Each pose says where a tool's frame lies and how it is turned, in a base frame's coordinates. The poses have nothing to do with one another.
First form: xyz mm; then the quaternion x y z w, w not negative.
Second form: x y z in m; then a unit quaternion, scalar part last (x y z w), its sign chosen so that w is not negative. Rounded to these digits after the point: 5 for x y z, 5 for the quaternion.
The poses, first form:
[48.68 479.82 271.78 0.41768 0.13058 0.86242 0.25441]
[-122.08 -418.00 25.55 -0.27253 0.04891 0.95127 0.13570]
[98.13 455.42 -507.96 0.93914 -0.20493 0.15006 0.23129]
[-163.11 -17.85 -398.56 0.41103 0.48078 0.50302 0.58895]
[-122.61 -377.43 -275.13 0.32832 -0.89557 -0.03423 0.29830]
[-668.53 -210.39 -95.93 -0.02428 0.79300 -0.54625 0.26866]
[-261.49 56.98 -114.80 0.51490 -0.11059 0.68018 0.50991]
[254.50 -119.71 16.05 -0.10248 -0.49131 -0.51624 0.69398]
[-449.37 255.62 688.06 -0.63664 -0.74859 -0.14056 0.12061]
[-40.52 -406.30 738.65 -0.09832 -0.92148 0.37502 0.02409]
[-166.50 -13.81 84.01 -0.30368 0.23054 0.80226 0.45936]
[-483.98 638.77 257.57 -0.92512 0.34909 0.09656 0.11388]
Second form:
[0.04868 0.47982 0.27178 0.41768 0.13058 0.86242 0.25441]
[-0.12208 -0.41800 0.02555 -0.27253 0.04891 0.95127 0.13570]
[0.09813 0.45542 -0.50796 0.93914 -0.20493 0.15006 0.23129]
[-0.16311 -0.01785 -0.39856 0.41103 0.48078 0.50302 0.58895]
[-0.12261 -0.37743 -0.27513 0.32832 -0.89557 -0.03423 0.29830]
[-0.66853 -0.21039 -0.09593 -0.02428 0.79300 -0.54625 0.26866]
[-0.26149 0.05698 -0.11480 0.51490 -0.11059 0.68018 0.50991]
[0.25450 -0.11971 0.01605 -0.10248 -0.49131 -0.51624 0.69398]
[-0.44937 0.25562 0.68806 -0.63664 -0.74859 -0.14056 0.12061]
[-0.04052 -0.40630 0.73865 -0.09832 -0.92148 0.37502 0.02409]
[-0.16650 -0.01381 0.08401 -0.30368 0.23054 0.80226 0.45936]
[-0.48398 0.63877 0.25757 -0.92512 0.34909 0.09656 0.11388]

